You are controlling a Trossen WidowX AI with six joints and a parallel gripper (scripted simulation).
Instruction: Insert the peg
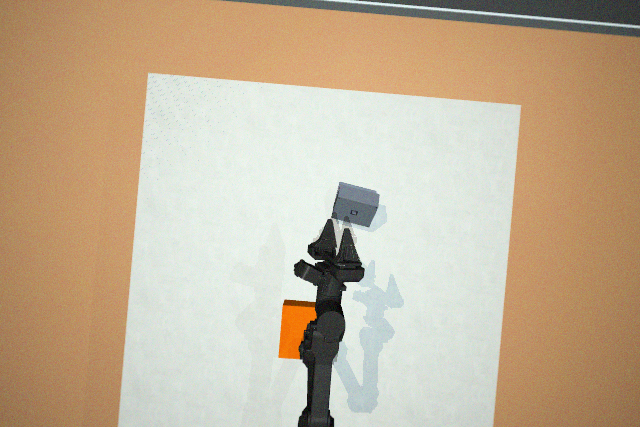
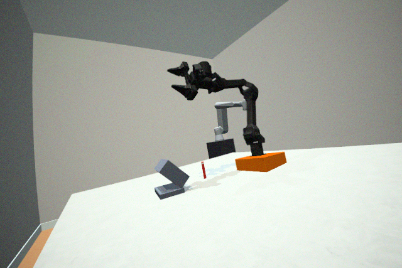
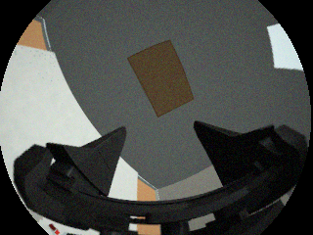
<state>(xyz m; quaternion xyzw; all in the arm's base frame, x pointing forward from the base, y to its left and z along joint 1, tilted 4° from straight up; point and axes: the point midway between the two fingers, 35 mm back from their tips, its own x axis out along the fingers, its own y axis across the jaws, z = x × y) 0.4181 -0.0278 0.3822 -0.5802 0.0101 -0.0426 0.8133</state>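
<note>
The red peg lies 41 cm below my gripper tip, 16 cm behind it and 9 cm to the right of it. Round my gripper tip: grey sloped panel (39 cm below, 7 cm to the right, 2 cm ahead).
</note>
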